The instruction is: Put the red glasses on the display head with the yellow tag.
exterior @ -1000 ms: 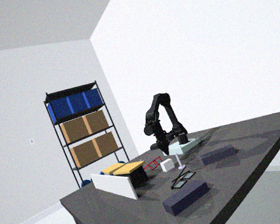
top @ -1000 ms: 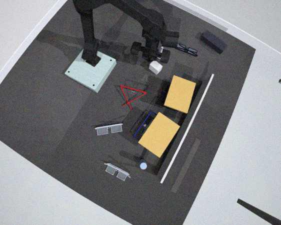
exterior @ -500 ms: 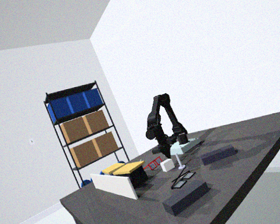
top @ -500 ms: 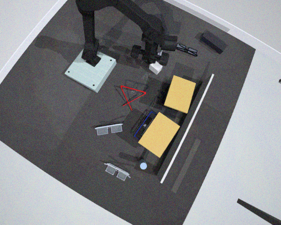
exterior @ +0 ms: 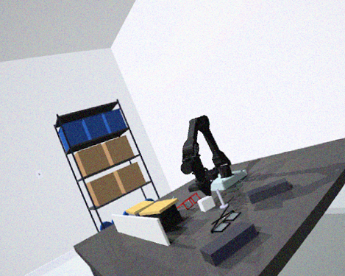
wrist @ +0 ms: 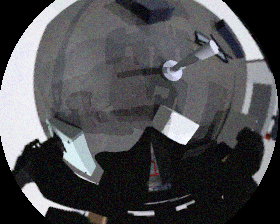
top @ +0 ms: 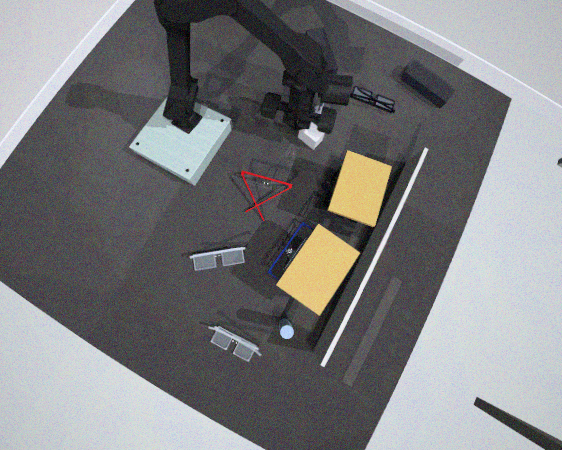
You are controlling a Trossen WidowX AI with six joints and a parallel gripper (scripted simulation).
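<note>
Right now my gripper tip is 110 mm to the right of the white post, 20 mm short of it and 10 mm above it. Round my gripper tip: white board 350 mm ahead, 180 mm to the right, 20 mm above; pale blue cylinder 460 mm to the right, 270 mm ahead, 20 mm above; white cube 40 mm ahead, 10 mm to the left, 10 mm below.
</note>
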